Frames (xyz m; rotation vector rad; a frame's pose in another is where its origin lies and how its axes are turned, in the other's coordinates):
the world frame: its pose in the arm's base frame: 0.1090 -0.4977 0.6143 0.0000 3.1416 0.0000
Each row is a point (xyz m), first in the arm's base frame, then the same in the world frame.
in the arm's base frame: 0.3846 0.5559 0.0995
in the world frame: -0.2756 1.0536 0.5148
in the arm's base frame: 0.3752 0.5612 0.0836
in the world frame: -0.2662 1.0589 0.5307
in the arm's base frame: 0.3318 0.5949 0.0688
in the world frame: -0.2228 1.0926 0.5455
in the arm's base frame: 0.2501 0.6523 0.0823
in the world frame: -0.1411 1.1500 0.5320
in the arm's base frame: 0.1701 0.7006 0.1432
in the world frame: -0.0611 1.1983 0.4711
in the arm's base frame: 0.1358 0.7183 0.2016
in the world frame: -0.0268 1.2160 0.4127
